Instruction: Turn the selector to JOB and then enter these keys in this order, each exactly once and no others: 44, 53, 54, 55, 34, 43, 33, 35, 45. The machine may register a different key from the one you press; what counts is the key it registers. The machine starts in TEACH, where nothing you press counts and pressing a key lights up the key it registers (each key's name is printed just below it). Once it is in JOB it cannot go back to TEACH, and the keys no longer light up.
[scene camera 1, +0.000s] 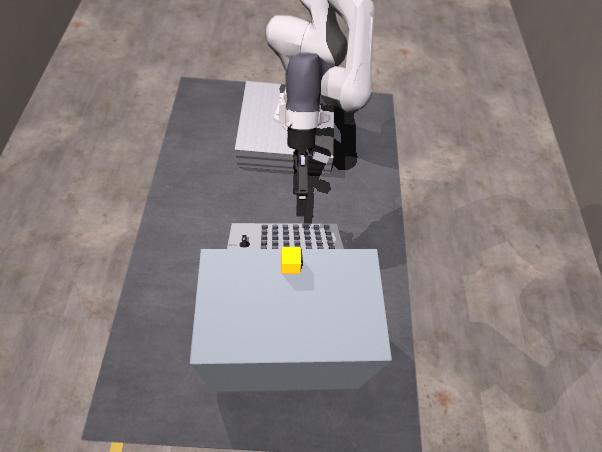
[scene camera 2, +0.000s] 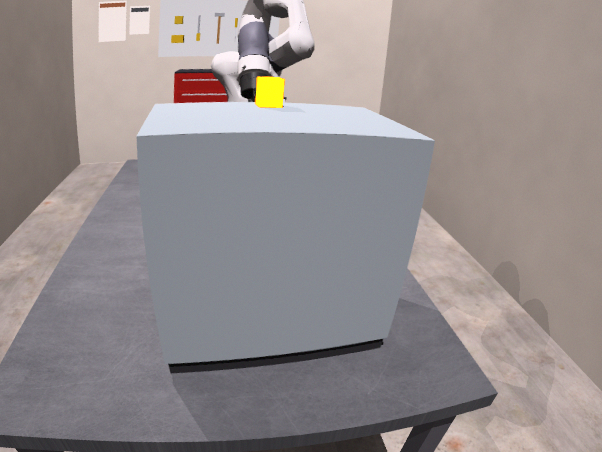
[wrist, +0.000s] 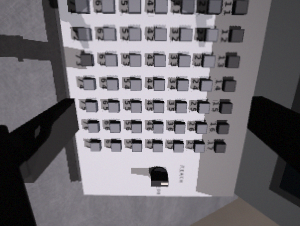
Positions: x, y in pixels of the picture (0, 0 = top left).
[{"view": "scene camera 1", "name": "my gripper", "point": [299, 204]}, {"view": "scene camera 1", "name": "grey box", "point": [265, 319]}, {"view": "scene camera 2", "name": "grey box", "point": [273, 235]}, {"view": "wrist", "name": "my gripper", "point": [163, 113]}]
